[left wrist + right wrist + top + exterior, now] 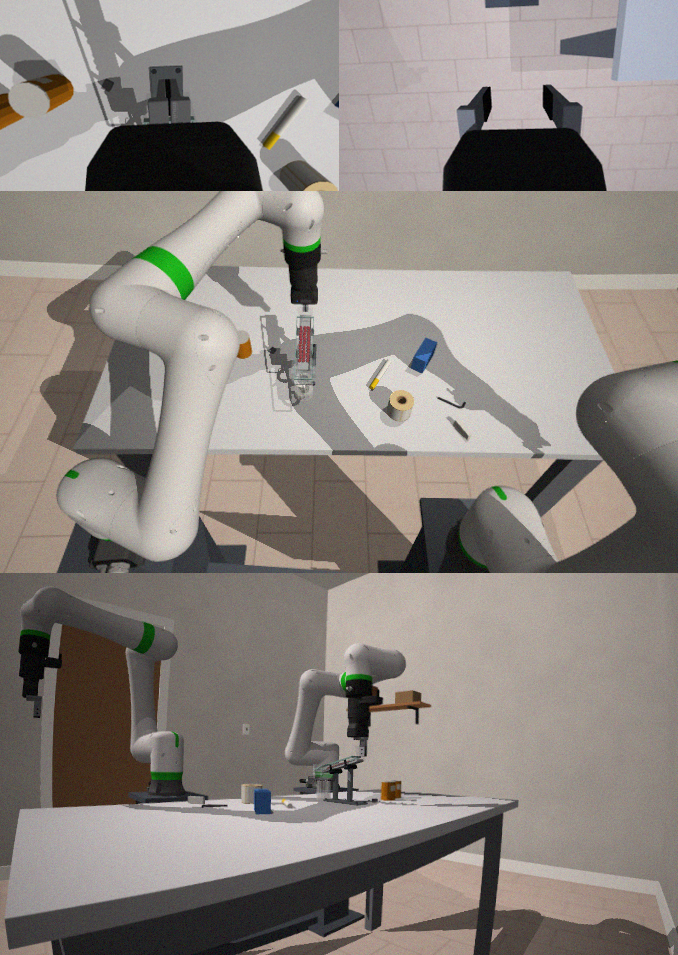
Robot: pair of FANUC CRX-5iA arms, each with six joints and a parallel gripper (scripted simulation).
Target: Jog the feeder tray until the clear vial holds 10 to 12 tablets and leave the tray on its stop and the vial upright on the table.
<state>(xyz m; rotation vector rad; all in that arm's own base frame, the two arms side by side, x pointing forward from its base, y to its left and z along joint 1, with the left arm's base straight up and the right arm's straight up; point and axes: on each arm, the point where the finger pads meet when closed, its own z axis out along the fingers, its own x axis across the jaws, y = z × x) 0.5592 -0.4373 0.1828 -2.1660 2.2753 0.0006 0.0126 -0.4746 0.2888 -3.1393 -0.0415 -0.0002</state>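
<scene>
My left gripper is now 90 mm past the feeder tray, 10 mm to the left of it and 40 mm above it. Round my left hand: tape roll (230 mm behind, 290 mm to the right, 150 mm below); then orange bottle (40 mm behind, 200 mm to the left, 140 mm below); then yellow-tipped marker (110 mm behind, 230 mm to the right, 170 mm below).
</scene>
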